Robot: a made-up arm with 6 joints.
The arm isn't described. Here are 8 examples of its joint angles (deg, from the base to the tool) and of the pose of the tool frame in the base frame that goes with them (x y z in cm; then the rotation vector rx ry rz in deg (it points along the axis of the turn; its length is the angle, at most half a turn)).
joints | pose
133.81 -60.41 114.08 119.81 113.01 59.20 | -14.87 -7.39 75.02 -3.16 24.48 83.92
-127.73 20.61 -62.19 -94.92 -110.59 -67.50 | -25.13 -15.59 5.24 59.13 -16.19 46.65
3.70 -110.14 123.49 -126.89 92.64 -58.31 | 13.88 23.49 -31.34 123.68 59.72 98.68
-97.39 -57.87 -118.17 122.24 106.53 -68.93 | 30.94 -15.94 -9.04 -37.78 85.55 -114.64
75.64 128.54 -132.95 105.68 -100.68 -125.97 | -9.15 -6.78 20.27 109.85 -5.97 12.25
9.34 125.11 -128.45 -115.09 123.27 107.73 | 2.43 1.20 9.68 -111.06 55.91 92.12
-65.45 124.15 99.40 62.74 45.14 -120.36 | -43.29 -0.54 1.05 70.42 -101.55 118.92
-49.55 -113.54 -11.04 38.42 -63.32 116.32 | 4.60 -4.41 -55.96 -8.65 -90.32 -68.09
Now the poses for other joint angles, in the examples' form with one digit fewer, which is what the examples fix.
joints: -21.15 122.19 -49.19 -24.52 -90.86 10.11
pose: 0.5 30.1 -29.9 -103.4 103.9 -24.6
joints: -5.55 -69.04 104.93 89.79 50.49 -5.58
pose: -33.8 -13.0 -44.7 -103.1 -38.3 97.0
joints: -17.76 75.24 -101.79 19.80 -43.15 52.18
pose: -37.0 -16.5 -27.3 122.7 -45.3 -26.3
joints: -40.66 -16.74 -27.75 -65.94 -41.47 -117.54
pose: -21.0 -45.8 23.6 114.3 49.1 -7.1
